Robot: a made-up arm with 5 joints. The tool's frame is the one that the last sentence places. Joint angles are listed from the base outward.
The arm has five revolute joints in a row. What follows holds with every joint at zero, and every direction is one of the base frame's.
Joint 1 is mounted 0.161 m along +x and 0.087 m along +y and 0.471 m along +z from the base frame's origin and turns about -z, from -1.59 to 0.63 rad.
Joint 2 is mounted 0.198 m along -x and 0.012 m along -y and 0.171 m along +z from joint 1 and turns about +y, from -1.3 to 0.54 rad.
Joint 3 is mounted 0.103 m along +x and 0.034 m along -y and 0.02 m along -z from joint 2 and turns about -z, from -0.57 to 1.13 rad.
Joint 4 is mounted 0.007 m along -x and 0.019 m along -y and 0.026 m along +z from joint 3 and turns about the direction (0.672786, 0.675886, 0.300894), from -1.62 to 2.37 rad.
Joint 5 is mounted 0.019 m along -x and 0.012 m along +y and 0.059 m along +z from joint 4 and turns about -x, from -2.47 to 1.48 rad.
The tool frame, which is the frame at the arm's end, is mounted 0.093 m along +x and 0.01 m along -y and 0.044 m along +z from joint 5; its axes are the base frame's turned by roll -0.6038, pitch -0.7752 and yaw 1.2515 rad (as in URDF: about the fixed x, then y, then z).
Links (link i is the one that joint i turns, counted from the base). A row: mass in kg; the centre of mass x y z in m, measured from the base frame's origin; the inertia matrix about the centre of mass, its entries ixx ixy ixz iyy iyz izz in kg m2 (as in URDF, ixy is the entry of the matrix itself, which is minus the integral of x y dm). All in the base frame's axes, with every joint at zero. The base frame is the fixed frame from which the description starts. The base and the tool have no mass.
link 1: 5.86; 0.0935 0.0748 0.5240; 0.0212 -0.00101 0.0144 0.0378 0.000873 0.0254
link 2: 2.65; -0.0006 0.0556 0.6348; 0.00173 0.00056 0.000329 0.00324 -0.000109 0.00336
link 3: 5.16; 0.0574 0.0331 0.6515; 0.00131 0 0 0.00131 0 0.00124
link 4: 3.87; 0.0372 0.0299 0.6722; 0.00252 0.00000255 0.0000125 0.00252 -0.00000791 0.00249
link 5: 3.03; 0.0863 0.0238 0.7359; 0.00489 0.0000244 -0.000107 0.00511 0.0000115 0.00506
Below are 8 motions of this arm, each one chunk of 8 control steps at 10 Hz.
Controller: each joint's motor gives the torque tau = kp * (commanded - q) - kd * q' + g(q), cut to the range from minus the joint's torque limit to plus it. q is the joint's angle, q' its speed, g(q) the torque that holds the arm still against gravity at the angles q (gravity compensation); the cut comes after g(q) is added. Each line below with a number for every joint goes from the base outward.
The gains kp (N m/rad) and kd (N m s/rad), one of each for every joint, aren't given. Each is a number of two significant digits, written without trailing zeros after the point. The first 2 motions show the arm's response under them.
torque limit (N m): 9.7 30 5.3 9.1 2.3
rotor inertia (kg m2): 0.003 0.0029 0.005 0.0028 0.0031
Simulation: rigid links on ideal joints. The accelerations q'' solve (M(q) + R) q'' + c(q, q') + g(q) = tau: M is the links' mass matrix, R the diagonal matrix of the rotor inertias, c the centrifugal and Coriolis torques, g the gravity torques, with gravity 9.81 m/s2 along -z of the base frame. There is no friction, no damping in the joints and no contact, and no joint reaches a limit. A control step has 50 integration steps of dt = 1/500 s. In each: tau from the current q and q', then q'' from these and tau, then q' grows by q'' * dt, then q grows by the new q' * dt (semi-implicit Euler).
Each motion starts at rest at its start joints. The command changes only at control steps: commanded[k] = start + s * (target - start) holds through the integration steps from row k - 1 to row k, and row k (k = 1, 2, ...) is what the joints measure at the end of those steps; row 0 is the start. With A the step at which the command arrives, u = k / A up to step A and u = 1 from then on. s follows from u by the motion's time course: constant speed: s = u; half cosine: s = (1 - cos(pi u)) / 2; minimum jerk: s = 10 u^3 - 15 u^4 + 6 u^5; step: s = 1 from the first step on.
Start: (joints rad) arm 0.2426 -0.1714 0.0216 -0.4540 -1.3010
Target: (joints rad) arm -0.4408 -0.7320 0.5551 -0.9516 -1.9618
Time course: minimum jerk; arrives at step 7
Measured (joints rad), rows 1 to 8:
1: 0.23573 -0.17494 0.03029 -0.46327 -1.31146
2: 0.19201 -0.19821 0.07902 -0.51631 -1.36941
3: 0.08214 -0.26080 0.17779 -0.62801 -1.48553
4: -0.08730 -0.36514 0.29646 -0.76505 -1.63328
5: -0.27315 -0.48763 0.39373 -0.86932 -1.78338
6: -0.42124 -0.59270 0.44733 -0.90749 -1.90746
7: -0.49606 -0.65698 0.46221 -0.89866 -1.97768
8: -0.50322 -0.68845 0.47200 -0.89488 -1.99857
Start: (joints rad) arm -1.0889 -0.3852 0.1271 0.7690 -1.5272
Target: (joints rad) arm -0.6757 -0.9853 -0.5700 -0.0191 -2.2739
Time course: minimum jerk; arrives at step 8
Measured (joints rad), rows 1 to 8:
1: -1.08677 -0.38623 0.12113 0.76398 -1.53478
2: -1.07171 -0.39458 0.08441 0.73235 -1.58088
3: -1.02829 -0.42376 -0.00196 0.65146 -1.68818
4: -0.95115 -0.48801 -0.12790 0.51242 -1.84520
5: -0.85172 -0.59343 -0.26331 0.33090 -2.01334
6: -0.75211 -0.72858 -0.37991 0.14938 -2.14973
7: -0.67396 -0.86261 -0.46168 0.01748 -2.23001
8: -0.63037 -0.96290 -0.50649 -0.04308 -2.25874
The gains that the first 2 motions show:
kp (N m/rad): 32 7.9 2.9 3.5 2.1
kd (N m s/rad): 2.6 1.6 0.43 0.33 0.17
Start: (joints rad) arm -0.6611 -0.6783 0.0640 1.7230 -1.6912
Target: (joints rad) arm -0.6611 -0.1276 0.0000 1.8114 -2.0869
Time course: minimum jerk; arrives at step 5
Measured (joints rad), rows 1 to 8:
1: -0.66062 -0.67247 0.06238 1.71963 -1.70386
2: -0.65804 -0.63738 0.05492 1.70929 -1.77054
3: -0.65376 -0.55198 0.04195 1.71499 -1.89779
4: -0.65290 -0.42555 0.02355 1.75524 -2.02729
5: -0.65925 -0.29656 0.00274 1.81102 -2.09004
6: -0.66749 -0.19605 -0.01398 1.84507 -2.09300
7: -0.67044 -0.13389 -0.02075 1.85172 -2.08083
8: -0.66772 -0.10558 -0.01796 1.84356 -2.07680

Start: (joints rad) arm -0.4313 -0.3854 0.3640 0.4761 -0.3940
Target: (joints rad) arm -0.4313 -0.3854 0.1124 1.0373 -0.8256
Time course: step
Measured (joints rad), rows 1 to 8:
1: -0.40859 -0.42269 0.29294 0.68652 -0.58252
2: -0.40963 -0.43820 0.22874 0.94336 -0.80577
3: -0.43089 -0.40775 0.16517 1.06839 -0.88133
4: -0.44826 -0.37195 0.10950 1.10453 -0.86469
5: -0.45238 -0.35181 0.07713 1.10054 -0.83807
6: -0.44609 -0.34867 0.07094 1.08193 -0.82727
7: -0.43681 -0.35655 0.08300 1.05990 -0.82587
8: -0.42986 -0.36889 0.10086 1.04063 -0.82554

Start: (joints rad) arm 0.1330 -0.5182 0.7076 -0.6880 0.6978
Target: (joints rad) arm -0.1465 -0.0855 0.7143 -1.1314 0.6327
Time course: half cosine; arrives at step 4
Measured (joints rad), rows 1 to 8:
1: 0.11766 -0.51055 0.71226 -0.71965 0.67990
2: 0.05854 -0.47276 0.72031 -0.81824 0.64043
3: -0.04572 -0.38756 0.72273 -0.95178 0.61541
4: -0.14664 -0.27253 0.71736 -1.06118 0.62624
5: -0.19007 -0.16968 0.71031 -1.13264 0.65041
6: -0.17868 -0.10324 0.71028 -1.17252 0.66264
7: -0.15226 -0.07083 0.71838 -1.18162 0.66308
8: -0.13771 -0.06151 0.72752 -1.16976 0.65695

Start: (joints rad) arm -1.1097 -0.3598 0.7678 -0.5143 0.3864
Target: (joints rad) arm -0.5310 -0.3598 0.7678 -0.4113 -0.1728
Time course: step
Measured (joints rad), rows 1 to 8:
1: -0.93568 -0.31414 0.68985 -0.38437 0.05770
2: -0.63328 -0.32973 0.67397 -0.24585 -0.23599
3: -0.46357 -0.39514 0.77048 -0.32615 -0.28196
4: -0.42314 -0.44068 0.83222 -0.47767 -0.18839
5: -0.45212 -0.43322 0.83770 -0.53532 -0.11450
6: -0.50249 -0.40064 0.81420 -0.49750 -0.12029
7: -0.54063 -0.37491 0.78133 -0.42640 -0.16258
8: -0.55572 -0.36245 0.75683 -0.37357 -0.19419

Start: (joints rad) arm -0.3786 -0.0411 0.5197 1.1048 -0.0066
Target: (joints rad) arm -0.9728 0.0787 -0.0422 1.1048 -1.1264
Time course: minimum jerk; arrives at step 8
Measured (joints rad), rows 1 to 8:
1: -0.38220 -0.04112 0.51899 1.10090 -0.01833
2: -0.40666 -0.04144 0.51357 1.08081 -0.08871
3: -0.47400 -0.04231 0.49396 1.04886 -0.25008
4: -0.59040 -0.04076 0.44336 1.02769 -0.48516
5: -0.73824 -0.03044 0.34629 1.03880 -0.73626
6: -0.88312 -0.00655 0.20330 1.08165 -0.93770
7: -0.98657 0.02808 0.04480 1.13379 -1.05211
8: -1.02557 0.06381 -0.07785 1.17032 -1.09184

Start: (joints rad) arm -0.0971 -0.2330 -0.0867 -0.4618 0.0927
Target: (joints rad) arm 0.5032 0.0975 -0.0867 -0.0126 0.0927
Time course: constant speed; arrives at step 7
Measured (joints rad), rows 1 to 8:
1: -0.06188 -0.22109 -0.11023 -0.41851 0.08738
2: 0.01782 -0.19475 -0.12340 -0.34262 0.07829
3: 0.11870 -0.15907 -0.11519 -0.27593 0.08024
4: 0.22019 -0.11851 -0.09839 -0.22842 0.09176
5: 0.31386 -0.07571 -0.08510 -0.18409 0.10344
6: 0.40010 -0.03124 -0.07954 -0.12859 0.10856
7: 0.48247 0.01506 -0.08018 -0.06059 0.10663
8: 0.52716 0.05623 -0.06460 -0.03105 0.09610

